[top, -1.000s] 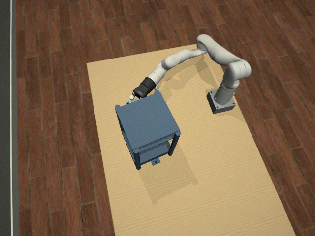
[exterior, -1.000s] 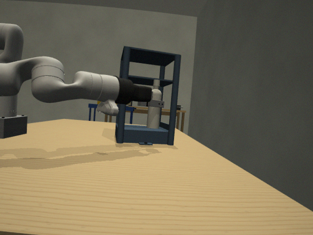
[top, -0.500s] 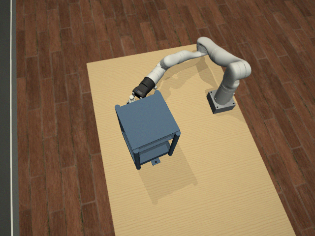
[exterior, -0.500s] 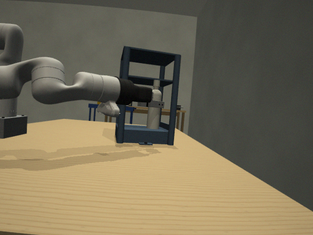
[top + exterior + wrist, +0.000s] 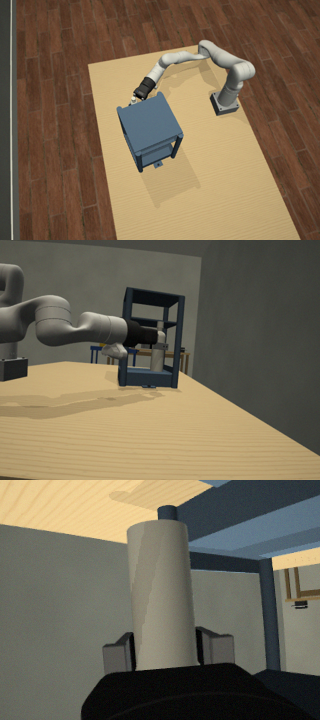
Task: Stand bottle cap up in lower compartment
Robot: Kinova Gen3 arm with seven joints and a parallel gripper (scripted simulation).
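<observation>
My hand is 2 cm below the pale bottle. From my hand the other things lie so: blue shelving unit: 20 cm to the left, 5 cm behind, 3 cm above.
</observation>
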